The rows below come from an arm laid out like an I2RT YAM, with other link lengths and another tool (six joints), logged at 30 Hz.
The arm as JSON. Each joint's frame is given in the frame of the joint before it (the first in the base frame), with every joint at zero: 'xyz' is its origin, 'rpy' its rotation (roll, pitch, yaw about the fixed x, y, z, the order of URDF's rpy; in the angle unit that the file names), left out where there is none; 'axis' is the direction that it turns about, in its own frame. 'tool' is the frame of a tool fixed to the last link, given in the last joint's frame.
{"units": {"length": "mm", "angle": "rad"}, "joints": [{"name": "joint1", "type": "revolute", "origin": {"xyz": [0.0, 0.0, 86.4], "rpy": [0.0, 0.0, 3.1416]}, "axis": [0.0, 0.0, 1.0]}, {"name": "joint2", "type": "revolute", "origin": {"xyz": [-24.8, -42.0, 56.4], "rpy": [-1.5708, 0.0, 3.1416]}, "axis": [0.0, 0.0, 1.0]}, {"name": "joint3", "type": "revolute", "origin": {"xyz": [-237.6, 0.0, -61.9], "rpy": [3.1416, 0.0, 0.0]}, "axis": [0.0, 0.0, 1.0]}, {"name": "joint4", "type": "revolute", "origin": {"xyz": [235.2, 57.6, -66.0], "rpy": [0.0, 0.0, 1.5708]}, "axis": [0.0, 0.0, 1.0]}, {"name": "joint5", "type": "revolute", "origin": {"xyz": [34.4, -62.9, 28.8], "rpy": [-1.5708, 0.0, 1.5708]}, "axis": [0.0, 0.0, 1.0]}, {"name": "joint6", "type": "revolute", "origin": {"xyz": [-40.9, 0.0, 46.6], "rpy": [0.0, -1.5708, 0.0]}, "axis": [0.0, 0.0, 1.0]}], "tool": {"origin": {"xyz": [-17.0, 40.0, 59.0], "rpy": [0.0, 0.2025, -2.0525]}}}
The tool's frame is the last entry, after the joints.
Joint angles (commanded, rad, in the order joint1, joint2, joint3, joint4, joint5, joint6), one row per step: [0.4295 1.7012 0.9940 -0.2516 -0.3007 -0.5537]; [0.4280 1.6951 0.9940 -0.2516 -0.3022 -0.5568]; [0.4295 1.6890 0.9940 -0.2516 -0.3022 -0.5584]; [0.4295 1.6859 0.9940 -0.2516 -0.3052 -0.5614]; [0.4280 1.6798 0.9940 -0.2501 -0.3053 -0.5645]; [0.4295 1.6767 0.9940 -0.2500 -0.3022 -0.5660]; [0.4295 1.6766 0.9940 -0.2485 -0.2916 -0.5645]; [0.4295 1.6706 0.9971 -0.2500 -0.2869 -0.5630]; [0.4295 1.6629 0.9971 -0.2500 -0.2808 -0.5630]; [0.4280 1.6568 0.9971 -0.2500 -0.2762 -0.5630]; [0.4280 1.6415 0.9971 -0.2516 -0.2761 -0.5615]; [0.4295 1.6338 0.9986 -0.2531 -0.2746 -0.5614]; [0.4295 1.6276 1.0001 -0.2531 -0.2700 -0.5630]
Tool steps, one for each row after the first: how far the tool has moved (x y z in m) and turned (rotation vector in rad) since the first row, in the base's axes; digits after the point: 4 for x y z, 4 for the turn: [0.0002 -0.0004 0.0019 0.0025 -0.0066 0.0018]; [-0.0002 0.0000 0.0038 0.0044 -0.0129 0.0045]; [-0.0005 0.0001 0.0049 0.0068 -0.0163 0.0086]; [-0.0001 -0.0003 0.0068 0.0088 -0.0247 0.0096]; [-0.0003 -0.0001 0.0076 0.0072 -0.0294 0.0104]; [0.0007 -0.0006 0.0072 0.0006 -0.0336 0.0030]; [0.0015 -0.0006 0.0096 0.0009 -0.0414 -0.0009]; [0.0019 -0.0010 0.0117 -0.0004 -0.0504 -0.0046]; [0.0026 -0.0017 0.0134 -0.0012 -0.0575 -0.0089]; [0.0022 -0.0019 0.0182 0.0050 -0.0692 -0.0103]; [0.0020 -0.0015 0.0209 0.0073 -0.0766 -0.0098]; [0.0025 -0.0017 0.0230 0.0065 -0.0859 -0.0115]
